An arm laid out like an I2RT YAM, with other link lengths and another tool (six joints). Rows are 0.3 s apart.
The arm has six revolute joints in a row. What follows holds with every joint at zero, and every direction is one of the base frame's.
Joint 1 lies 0.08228 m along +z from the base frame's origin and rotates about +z.
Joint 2 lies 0.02 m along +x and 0.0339 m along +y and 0.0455 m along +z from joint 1 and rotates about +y.
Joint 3 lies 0.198 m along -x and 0.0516 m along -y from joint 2 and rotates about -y.
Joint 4 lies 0.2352 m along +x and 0.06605 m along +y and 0.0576 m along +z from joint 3 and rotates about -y.
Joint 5 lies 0.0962 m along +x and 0.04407 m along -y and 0.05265 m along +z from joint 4 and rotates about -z.
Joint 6 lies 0.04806 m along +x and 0.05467 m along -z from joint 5 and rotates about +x.
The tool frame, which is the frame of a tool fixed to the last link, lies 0.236 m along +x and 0.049 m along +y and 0.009 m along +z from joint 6; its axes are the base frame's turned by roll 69.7, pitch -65.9 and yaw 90 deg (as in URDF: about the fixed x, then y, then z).
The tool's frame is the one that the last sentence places.
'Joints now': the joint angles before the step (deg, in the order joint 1, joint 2, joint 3, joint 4, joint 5, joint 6). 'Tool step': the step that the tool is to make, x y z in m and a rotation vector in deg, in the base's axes. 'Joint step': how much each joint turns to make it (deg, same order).
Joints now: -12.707, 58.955, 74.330, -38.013, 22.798, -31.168
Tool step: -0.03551, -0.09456, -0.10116, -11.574, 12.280, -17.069
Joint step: -0.175, 5.905, -17.438, 17.370, 21.291, -6.334
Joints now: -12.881, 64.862, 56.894, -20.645, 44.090, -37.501
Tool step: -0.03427, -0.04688, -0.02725, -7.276, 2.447, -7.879
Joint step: -2.614, 0.635, -12.959, 18.057, 8.132, -6.761
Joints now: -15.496, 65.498, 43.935, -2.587, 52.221, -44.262
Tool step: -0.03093, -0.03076, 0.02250, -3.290, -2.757, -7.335
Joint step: -2.656, -0.964, -1.416, 4.641, 5.219, -0.730
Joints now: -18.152, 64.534, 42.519, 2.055, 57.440, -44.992
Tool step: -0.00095, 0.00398, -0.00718, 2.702, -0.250, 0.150
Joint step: -0.306, -0.109, 2.506, -6.703, -1.414, 4.158
